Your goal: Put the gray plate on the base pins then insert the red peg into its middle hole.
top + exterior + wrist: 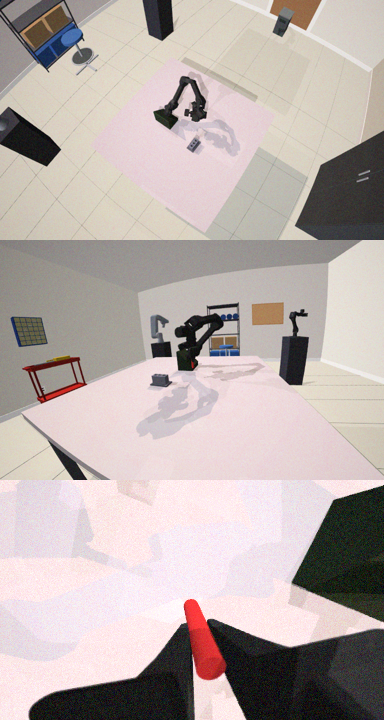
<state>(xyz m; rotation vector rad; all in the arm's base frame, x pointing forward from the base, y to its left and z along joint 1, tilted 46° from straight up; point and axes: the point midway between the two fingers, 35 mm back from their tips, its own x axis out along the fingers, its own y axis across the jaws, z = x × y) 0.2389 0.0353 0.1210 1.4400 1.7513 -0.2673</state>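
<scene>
The gray plate is 18 cm to the right of my gripper tip, 11 cm ahead of it and 7 cm below it. Also, from my gripper tip: red peg: right at my gripper tip.
</scene>
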